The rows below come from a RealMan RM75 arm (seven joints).
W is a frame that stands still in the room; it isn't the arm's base.
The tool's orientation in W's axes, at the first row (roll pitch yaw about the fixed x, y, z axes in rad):
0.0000, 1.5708, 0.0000
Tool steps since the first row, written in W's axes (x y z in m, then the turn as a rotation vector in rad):
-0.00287, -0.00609, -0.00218, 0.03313, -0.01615, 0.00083
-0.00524, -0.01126, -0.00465, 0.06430, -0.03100, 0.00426
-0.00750, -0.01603, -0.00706, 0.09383, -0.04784, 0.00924
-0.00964, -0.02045, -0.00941, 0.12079, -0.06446, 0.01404
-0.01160, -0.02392, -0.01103, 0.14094, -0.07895, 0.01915
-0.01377, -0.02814, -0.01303, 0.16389, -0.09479, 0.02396
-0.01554, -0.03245, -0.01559, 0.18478, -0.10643, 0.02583
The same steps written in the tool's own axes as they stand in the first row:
0.00218, -0.00609, -0.00287, -0.00083, -0.01615, 0.03313
0.00465, -0.01126, -0.00524, -0.00426, -0.03100, 0.06430
0.00706, -0.01603, -0.00750, -0.00924, -0.04784, 0.09383
0.00941, -0.02045, -0.00964, -0.01404, -0.06446, 0.12079
0.01103, -0.02392, -0.01160, -0.01915, -0.07895, 0.14094
0.01303, -0.02814, -0.01377, -0.02396, -0.09479, 0.16389
0.01559, -0.03245, -0.01554, -0.02583, -0.10643, 0.18478

